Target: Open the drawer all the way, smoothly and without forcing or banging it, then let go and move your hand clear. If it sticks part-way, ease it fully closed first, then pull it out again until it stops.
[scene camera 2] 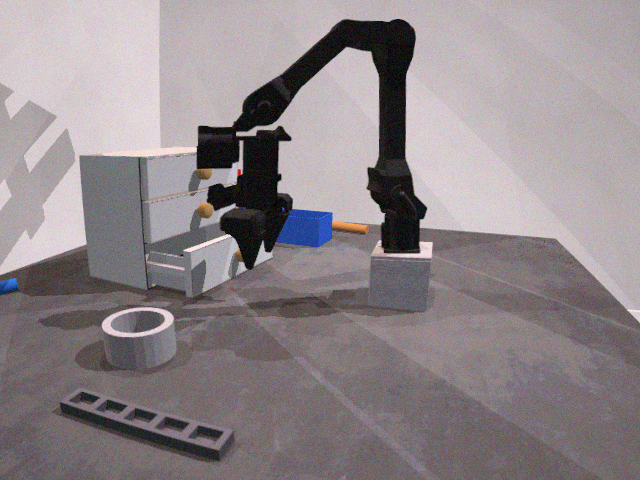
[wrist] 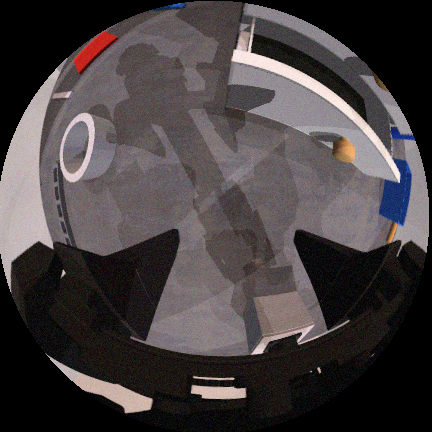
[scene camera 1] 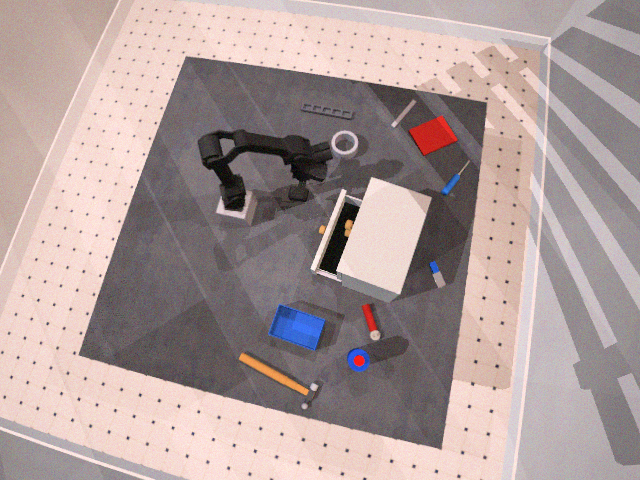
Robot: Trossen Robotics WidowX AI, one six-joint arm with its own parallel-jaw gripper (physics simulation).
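Places are measured from the arm's base along level axes (x ahead, y left, z up), in millimetres.
Pixels of known places: gripper, fingertip midpoint: [scene camera 2: 259, 260] [wrist: 239, 235] [scene camera 1: 305, 185]; arm's base, origin of the base link: [scene camera 2: 401, 248] [wrist: 281, 343] [scene camera 1: 234, 202].
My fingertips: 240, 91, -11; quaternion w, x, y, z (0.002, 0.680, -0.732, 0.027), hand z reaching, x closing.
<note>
Ahead of a thing's pixels: the offset from my fingertips to its middle, as dx, dy, dz.
The white cabinet @[+263, -195, +43] [scene camera 1: 387, 237] [scene camera 2: 113, 222] has its bottom drawer [scene camera 1: 329, 232] [scene camera 2: 211, 263] [wrist: 295, 107] standing part-way out, with a dark interior. The drawer's round orange knob @[+77, -147, -36] [scene camera 1: 322, 229] [scene camera 2: 239, 255] [wrist: 344, 150] sits on its front face, partly behind a finger in the second scene view. The two drawers above are closed. My gripper [scene camera 1: 298, 195] [scene camera 2: 260, 258] [wrist: 239, 235] points down, open and empty, in front of the drawer and off towards the white ring's side. In the wrist view the knob lies up and right of the fingers, apart from them.
A white ring @[+119, +204, -62] [scene camera 1: 344, 153] [scene camera 2: 139, 356] [wrist: 100, 150] stands off the drawer's near end, with a slotted strip @[+32, +360, -79] [scene camera 1: 327, 114] [scene camera 2: 147, 432] beyond. A blue bin @[+31, -491, -48] [scene camera 1: 292, 341] [scene camera 2: 310, 229] [wrist: 395, 200] and a hammer @[-24, -665, -73] [scene camera 1: 273, 374] lie past the far end. The arm's base is opposite the cabinet.
</note>
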